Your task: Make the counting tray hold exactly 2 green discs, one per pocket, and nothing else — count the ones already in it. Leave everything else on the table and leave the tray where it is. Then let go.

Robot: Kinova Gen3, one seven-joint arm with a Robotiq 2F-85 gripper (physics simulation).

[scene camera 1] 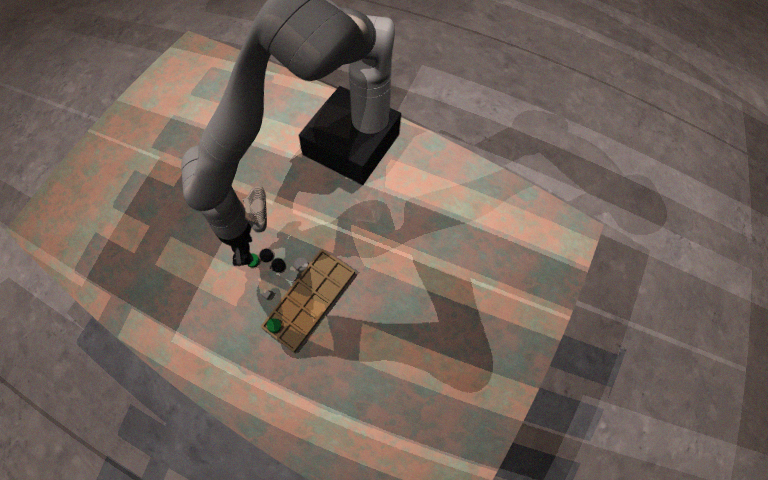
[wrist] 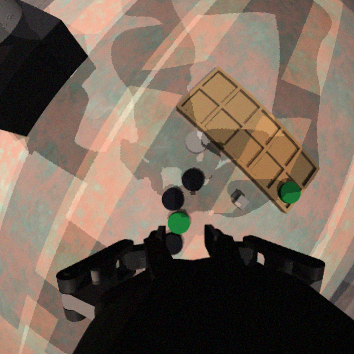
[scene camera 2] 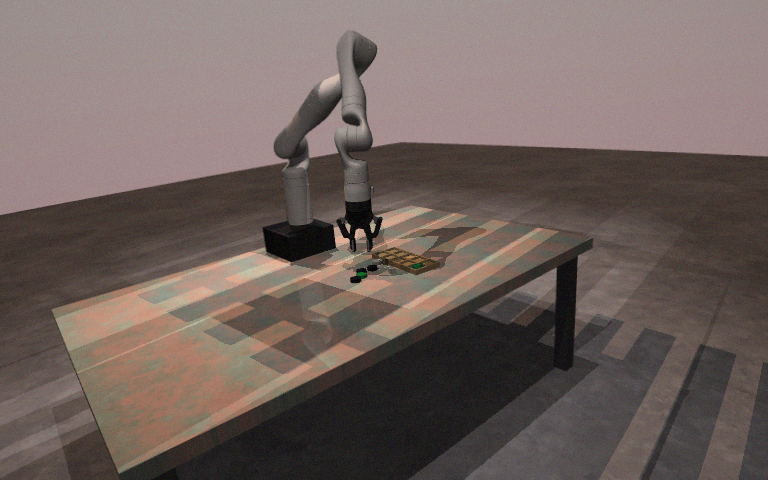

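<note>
The tan counting tray (scene camera 1: 339, 270) (scene camera 2: 404, 261) (wrist: 240, 106) has two rows of pockets. One green disc (scene camera 1: 274, 325) (scene camera 2: 417, 265) (wrist: 290, 192) sits in a corner pocket at its end; the other pockets hold no disc. A second green disc (scene camera 1: 254, 260) (scene camera 2: 361, 275) (wrist: 179, 222) lies on the table, close beside black discs. My gripper (scene camera 1: 241, 262) (scene camera 2: 361, 248) (wrist: 184, 234) is partly open and empty, pointing down above the table near this disc. In the wrist view the disc shows just ahead of the left finger. In scene camera 1 the fingers are at its left.
Black discs (wrist: 192, 179) (wrist: 173, 198) (wrist: 173, 244) lie on both sides of the loose green disc. A pale disc (wrist: 196, 142) lies near the tray's long side. A small grey cube (wrist: 238, 199) (scene camera 1: 269, 294) lies between the discs and the tray. The black robot base (scene camera 1: 345, 135) stands behind.
</note>
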